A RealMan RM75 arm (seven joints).
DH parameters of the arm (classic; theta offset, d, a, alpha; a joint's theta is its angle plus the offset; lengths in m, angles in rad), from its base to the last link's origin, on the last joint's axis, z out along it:
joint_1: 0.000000 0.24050 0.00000 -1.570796
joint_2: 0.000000 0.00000 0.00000 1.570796
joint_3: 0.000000 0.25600 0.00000 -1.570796
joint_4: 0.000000 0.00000 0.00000 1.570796
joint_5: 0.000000 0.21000 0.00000 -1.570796
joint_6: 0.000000 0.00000 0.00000 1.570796
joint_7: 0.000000 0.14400 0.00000 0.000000
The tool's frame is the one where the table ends.
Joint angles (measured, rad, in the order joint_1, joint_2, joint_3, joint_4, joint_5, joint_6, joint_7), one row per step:
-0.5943, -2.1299, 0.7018, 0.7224, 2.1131, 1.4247, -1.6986
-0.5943, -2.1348, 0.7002, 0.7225, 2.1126, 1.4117, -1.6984
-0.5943, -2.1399, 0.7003, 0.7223, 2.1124, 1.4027, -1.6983
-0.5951, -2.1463, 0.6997, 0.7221, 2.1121, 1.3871, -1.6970
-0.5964, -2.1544, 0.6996, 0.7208, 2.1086, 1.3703, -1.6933
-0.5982, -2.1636, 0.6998, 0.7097, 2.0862, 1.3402, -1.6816
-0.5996, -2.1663, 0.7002, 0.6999, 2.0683, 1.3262, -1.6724
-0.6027, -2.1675, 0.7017, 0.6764, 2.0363, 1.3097, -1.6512
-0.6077, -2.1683, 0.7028, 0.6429, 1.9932, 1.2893, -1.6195
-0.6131, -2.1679, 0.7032, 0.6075, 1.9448, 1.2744, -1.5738
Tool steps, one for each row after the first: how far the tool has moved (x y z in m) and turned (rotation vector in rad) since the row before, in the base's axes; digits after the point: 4 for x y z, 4 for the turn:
0.0000, 0.0009, -0.0014, 0.0089, 0.0007, 0.0063
0.0004, 0.0003, -0.0019, 0.0041, -0.0003, 0.0039
0.0004, 0.0011, -0.0021, 0.0093, 0.0016, 0.0054
0.0011, 0.0011, -0.0029, 0.0104, -0.0013, 0.0037
0.0017, 0.0025, -0.0037, 0.0243, -0.0130, 0.0078
0.0011, 0.0014, -0.0016, 0.0134, -0.0112, 0.0027
0.0015, 0.0013, -0.0028, 0.0162, -0.0205, 0.0000
0.0019, 0.0017, -0.0037, 0.0214, -0.0265, -0.0007
0.0023, 0.0014, -0.0031, 0.0256, -0.0258, -0.0110

